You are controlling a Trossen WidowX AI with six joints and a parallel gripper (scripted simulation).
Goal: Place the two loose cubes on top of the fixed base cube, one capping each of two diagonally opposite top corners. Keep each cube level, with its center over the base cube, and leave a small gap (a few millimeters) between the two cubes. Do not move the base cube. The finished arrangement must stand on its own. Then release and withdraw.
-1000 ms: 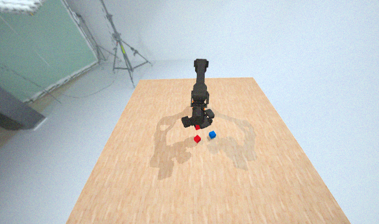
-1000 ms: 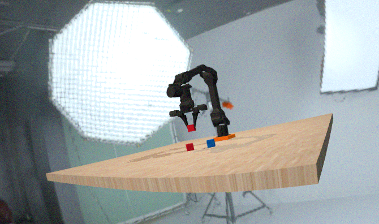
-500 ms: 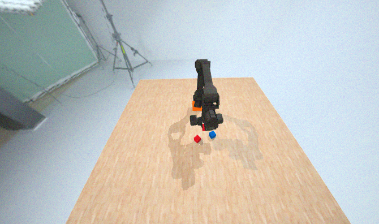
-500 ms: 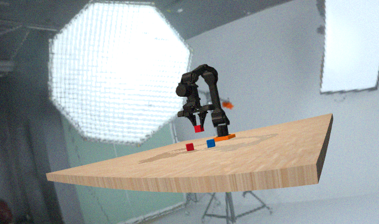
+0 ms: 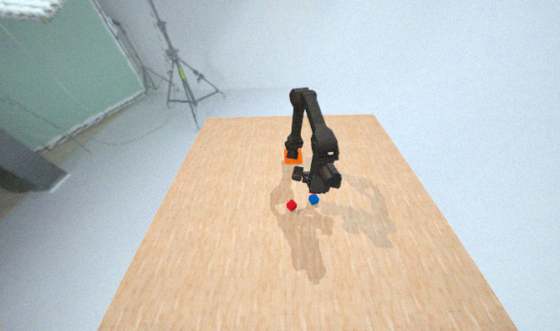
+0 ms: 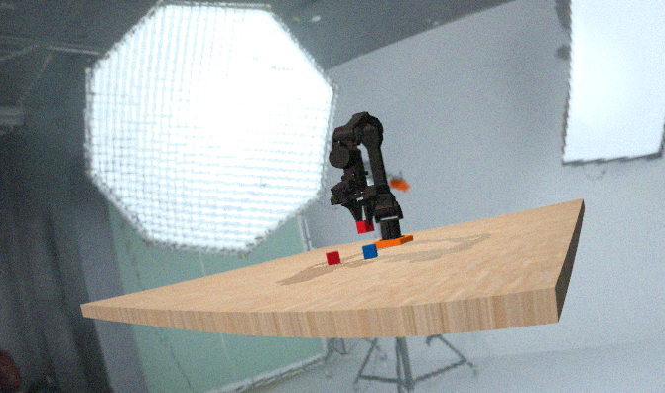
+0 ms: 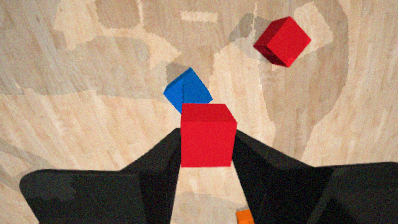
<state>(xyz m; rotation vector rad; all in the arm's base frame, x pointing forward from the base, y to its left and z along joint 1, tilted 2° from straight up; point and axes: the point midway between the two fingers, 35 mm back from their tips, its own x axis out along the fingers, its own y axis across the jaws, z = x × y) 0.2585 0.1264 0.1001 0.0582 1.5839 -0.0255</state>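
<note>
Now: the blue cube 7 cm below my gripper tip, 1 cm to the left of it and 1 cm ahead of it.
</note>
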